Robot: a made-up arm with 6 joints. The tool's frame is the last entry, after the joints.
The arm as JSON. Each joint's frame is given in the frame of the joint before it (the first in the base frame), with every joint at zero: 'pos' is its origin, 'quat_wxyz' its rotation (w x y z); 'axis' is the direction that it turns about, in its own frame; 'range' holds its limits. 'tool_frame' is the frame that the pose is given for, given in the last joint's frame.
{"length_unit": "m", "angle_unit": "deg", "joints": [
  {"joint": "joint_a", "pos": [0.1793, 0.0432, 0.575], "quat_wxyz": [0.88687, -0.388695, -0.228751, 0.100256], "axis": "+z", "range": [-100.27, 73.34]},
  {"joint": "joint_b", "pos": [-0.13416, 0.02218, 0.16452], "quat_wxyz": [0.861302, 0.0, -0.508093, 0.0], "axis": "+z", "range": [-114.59, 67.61]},
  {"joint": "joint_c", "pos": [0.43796, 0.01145, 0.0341], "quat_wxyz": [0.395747, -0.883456, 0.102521, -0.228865], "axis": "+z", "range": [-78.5, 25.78]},
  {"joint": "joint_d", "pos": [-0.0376, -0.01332, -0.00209], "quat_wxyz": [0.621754, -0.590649, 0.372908, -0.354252], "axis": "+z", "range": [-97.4, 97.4]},
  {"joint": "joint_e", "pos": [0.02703, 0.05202, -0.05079], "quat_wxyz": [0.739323, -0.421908, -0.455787, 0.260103], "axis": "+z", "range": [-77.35, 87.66]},
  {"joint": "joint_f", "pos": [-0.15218, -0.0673, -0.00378], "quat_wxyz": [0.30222, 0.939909, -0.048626, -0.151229], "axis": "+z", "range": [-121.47, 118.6]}
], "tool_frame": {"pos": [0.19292, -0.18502, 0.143], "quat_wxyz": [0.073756, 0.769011, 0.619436, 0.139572]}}
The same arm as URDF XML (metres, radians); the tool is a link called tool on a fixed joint. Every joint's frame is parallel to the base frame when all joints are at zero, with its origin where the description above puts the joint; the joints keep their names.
<robot name="arm">
<joint name="joint_a" type="revolute"><parent link="base_link"/><child link="link1"/><origin xyz="0.1793 0.0432 0.5750" rpy="0.0000 0.0000 0.0000"/><axis xyz="-0.483682 0.643577 0.593178"/><limit lower="-1.7500" upper="1.2800"/></joint>
<joint name="joint_b" type="revolute"><parent link="link1"/><child link="link2"/><origin xyz="-0.1970 0.0732 0.0373" rpy="0.0000 0.0000 0.0000"/><axis xyz="-1 0 0"/><limit lower="-2.0000" upper="1.1800"/></joint>
<joint name="joint_c" type="revolute"><parent link="link2"/><child link="link3"/><origin xyz="-0.0341 0.3298 0.2884" rpy="0.0000 0.0000 0.0000"/><axis xyz="0.58201 0.799114 -0.150603"/><limit lower="-1.3701" upper="0.4499"/></joint>
<joint name="joint_d" type="revolute"><parent link="link3"/><child link="link4"/><origin xyz="0.0010 -0.0106 -0.0385" rpy="0.0000 0.0000 0.0000"/><axis xyz="0.079798 0.157596 0.984274"/><limit lower="-1.7000" upper="1.7000"/></joint>
<joint name="joint_e" type="revolute"><parent link="link4"/><child link="link5"/><origin xyz="-0.0549 -0.0359 -0.0414" rpy="0.0000 0.0000 0.0000"/><axis xyz="0.55509 -0.771586 0.310694"/><limit lower="-1.3500" upper="1.5300"/></joint>
<joint name="joint_f" type="revolute"><parent link="link5"/><child link="link6"/><origin xyz="0.1363 0.0879 -0.0374" rpy="0.0000 0.0000 0.0000"/><axis xyz="0 1 0"/><limit lower="-2.1201" upper="2.0700"/></joint>
<joint name="tool_fixed" type="fixed"><parent link="link6"/><child link="tool"/><origin xyz="-0.2655 0.1430 -0.0310" rpy="1.0293 -1.1035 0.2772"/></joint>
<link name="base_link"/>
<link name="link1"/>
<link name="link2"/>
<link name="link3"/>
<link name="link4"/>
<link name="link5"/>
<link name="link6"/>
<link name="tool"/>
</robot>

